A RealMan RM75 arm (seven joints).
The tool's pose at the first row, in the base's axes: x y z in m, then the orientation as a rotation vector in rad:
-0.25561 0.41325 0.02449 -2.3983 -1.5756 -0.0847
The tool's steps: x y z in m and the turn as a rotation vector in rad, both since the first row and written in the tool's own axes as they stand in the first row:
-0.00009 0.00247 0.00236 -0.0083 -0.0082 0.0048
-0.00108 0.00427 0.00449 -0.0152 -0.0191 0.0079
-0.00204 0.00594 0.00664 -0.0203 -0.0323 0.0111
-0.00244 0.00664 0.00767 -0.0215 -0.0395 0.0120
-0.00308 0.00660 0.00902 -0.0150 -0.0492 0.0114
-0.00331 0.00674 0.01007 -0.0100 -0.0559 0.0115
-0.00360 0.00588 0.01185 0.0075 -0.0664 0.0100
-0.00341 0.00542 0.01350 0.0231 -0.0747 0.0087
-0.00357 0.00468 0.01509 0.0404 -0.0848 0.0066
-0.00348 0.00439 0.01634 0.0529 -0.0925 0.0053
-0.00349 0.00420 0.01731 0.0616 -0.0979 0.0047
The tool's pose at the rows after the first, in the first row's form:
-0.25364 0.41285 0.02173 -2.4116 -1.5761 -0.0807
-0.25261 0.41184 0.01914 -2.4237 -1.5793 -0.0727
-0.25170 0.41091 0.01657 -2.4354 -1.5827 -0.0604
-0.25133 0.41056 0.01536 -2.4400 -1.5851 -0.0525
-0.25176 0.41035 0.01395 -2.4384 -1.5879 -0.0357
-0.25183 0.41036 0.01287 -2.4372 -1.5890 -0.0235
-0.25290 0.41087 0.01126 -2.4266 -1.5894 0.0028
-0.25340 0.41164 0.00980 -2.4166 -1.5892 0.0250
-0.25430 0.41217 0.00838 -2.4052 -1.5900 0.0503
-0.25465 0.41268 0.00725 -2.3972 -1.5904 0.0691
-0.25492 0.41299 0.00635 -2.3918 -1.5902 0.0823

